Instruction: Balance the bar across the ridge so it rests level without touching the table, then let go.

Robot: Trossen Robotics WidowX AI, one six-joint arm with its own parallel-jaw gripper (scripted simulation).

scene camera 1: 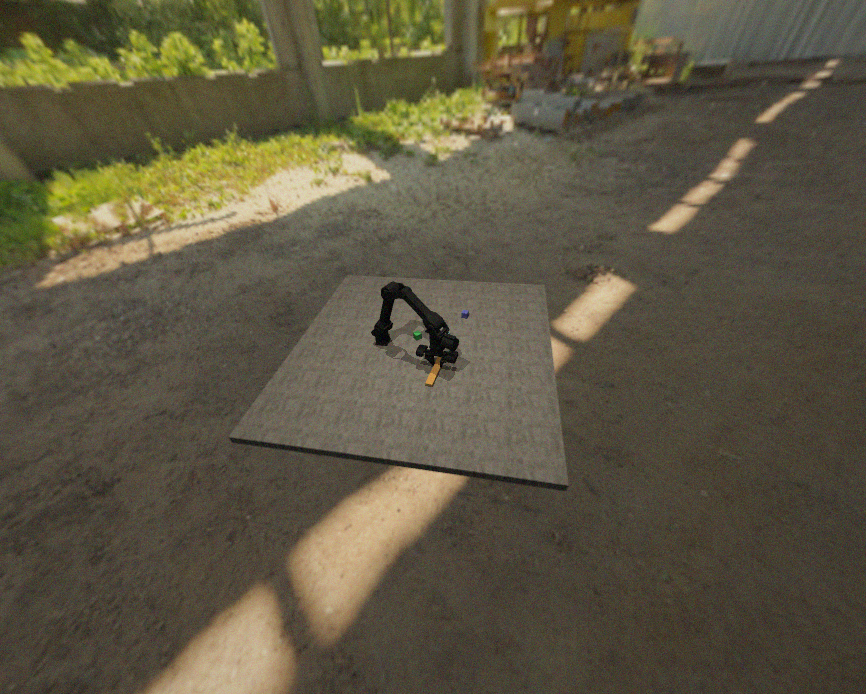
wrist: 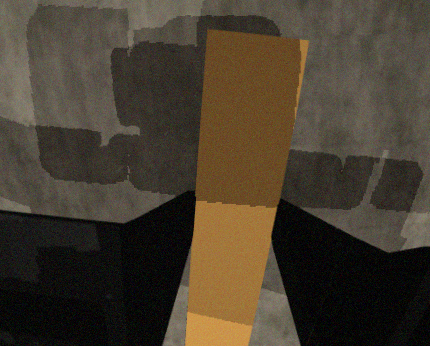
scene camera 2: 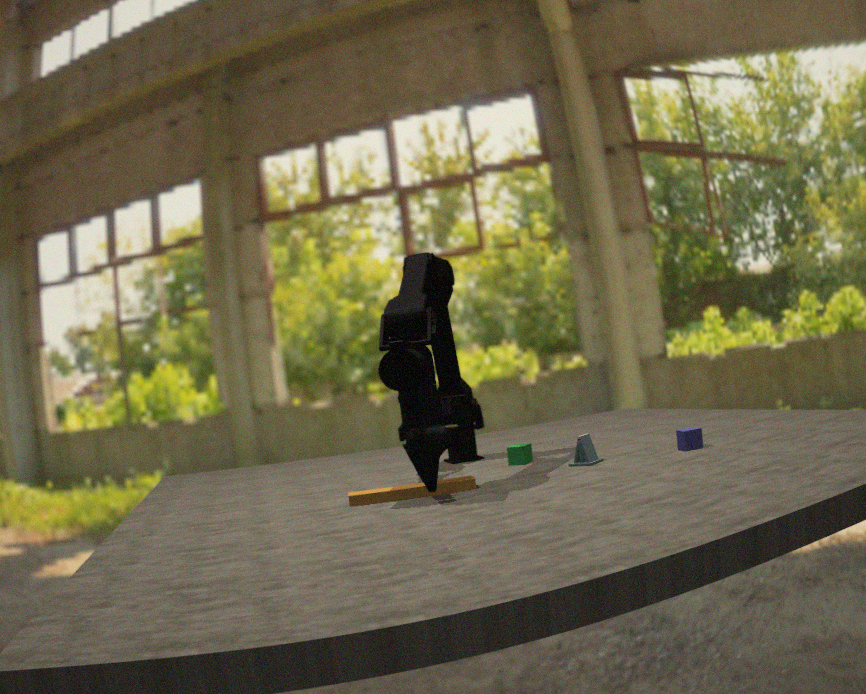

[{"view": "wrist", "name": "gripper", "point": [233, 204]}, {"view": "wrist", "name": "bar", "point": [252, 82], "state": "held by the gripper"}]
